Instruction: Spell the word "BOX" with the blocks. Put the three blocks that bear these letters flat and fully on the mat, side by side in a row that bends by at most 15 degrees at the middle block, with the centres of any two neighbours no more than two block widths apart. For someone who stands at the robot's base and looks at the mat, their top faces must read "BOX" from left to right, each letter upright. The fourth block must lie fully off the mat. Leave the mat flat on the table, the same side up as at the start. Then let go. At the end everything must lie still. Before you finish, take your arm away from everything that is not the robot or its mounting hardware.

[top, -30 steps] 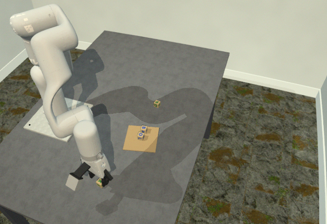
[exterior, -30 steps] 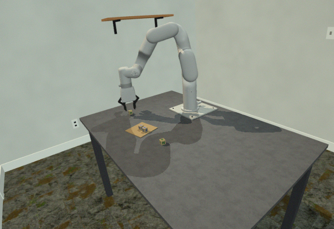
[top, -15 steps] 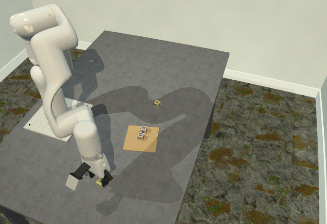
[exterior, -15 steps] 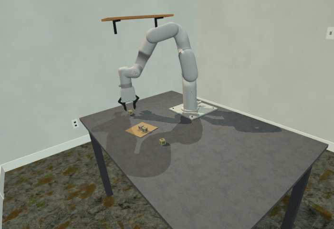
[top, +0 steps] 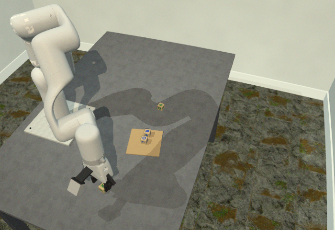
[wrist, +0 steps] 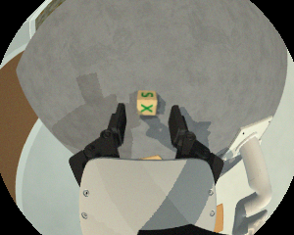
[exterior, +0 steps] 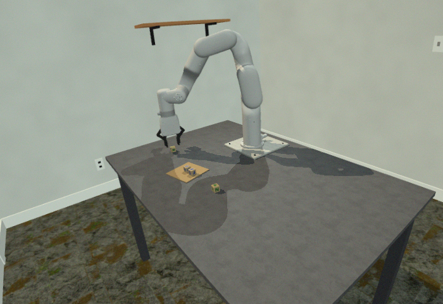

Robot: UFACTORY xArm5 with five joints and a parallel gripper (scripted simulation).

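Right now my hand is 40 mm above the X block. Also, from my hand: B block (60 mm ahead, 310 mm to the left, 30 mm below); then tan mat (70 mm ahead, 270 mm to the left, 50 mm below); then O block (60 mm ahead, 260 mm to the left, 30 mm below).
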